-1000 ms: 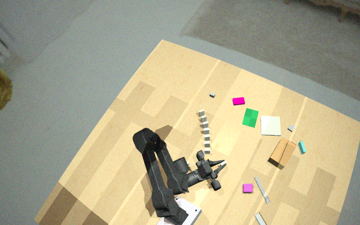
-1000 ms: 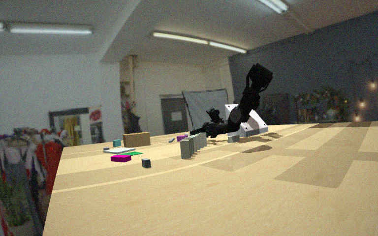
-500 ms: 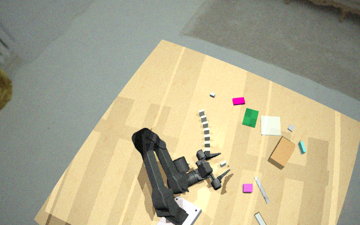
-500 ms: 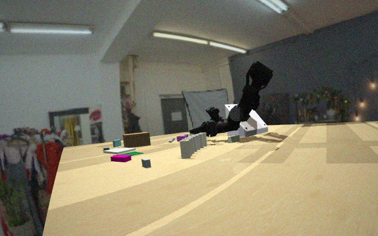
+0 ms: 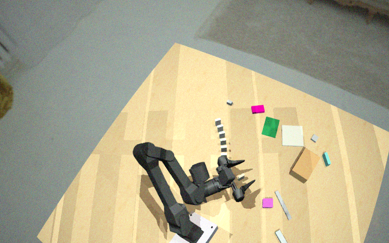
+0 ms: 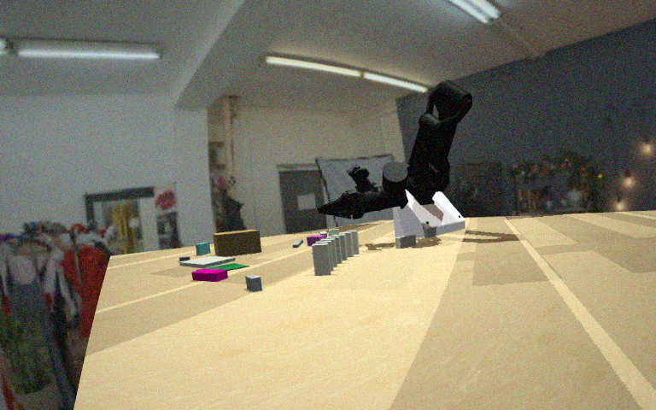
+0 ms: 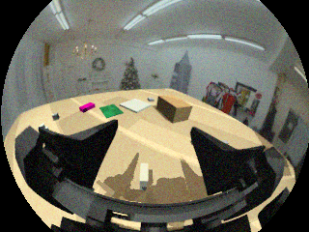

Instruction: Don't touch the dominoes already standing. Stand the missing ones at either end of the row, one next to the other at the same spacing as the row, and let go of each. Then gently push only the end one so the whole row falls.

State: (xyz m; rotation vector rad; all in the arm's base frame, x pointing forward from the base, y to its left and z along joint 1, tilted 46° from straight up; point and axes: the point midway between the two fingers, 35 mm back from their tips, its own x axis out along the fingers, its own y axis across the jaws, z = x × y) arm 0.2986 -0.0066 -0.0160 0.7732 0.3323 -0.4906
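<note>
My gripper tip is 6 cm past the violet block, 13 cm to the left of it and 9 cm above it. Also, from my gripper tip: tan box: 16 cm ahead, 19 cm to the right, 7 cm below; then grey bar: 3 cm behind, 19 cm to the right, 10 cm below; then green tile: 26 cm ahead, 3 cm to the left, 10 cm below.
</note>
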